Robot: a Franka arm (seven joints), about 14 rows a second.
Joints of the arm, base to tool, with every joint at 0 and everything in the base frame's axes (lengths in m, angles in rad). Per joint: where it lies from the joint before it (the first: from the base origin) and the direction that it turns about. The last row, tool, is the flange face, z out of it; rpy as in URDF.
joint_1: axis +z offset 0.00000 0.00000 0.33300
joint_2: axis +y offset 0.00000 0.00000 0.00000
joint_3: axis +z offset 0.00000 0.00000 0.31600
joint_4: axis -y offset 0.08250 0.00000 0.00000
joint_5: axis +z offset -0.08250 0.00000 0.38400
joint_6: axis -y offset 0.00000 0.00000 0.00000
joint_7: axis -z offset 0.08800 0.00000 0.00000
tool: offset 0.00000 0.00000 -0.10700 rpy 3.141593 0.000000 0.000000
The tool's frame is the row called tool.
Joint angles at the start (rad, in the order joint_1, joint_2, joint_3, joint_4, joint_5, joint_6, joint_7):
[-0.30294, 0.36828, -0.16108, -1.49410, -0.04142, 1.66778, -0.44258]
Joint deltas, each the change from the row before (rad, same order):
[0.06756, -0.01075, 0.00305, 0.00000, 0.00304, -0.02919, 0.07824]
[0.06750, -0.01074, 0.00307, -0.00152, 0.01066, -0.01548, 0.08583]
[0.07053, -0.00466, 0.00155, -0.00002, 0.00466, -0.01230, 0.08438]
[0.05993, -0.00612, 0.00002, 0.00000, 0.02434, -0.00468, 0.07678]
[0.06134, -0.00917, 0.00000, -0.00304, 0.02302, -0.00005, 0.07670]
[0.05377, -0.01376, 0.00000, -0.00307, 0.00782, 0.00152, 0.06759]
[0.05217, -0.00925, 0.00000, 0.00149, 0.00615, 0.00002, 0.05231]
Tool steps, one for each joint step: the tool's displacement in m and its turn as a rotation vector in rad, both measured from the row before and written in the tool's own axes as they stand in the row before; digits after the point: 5 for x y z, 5 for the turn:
[0.01207, -0.04337, -0.00789, -0.00283, -0.01433, 0.01026]
[0.00990, -0.04435, -0.00794, -0.00127, -0.00098, 0.01822]
[0.00794, -0.04536, -0.00480, -0.00898, -0.00452, 0.01463]
[0.00382, -0.04014, -0.00563, 0.01110, 0.00685, 0.01951]
[0.00013, -0.04101, -0.00541, 0.01041, 0.00911, 0.01775]
[-0.00401, -0.03439, -0.00720, -0.00136, 0.01315, 0.01522]
[-0.00503, -0.03311, -0.00629, -0.00211, 0.01141, 0.00117]

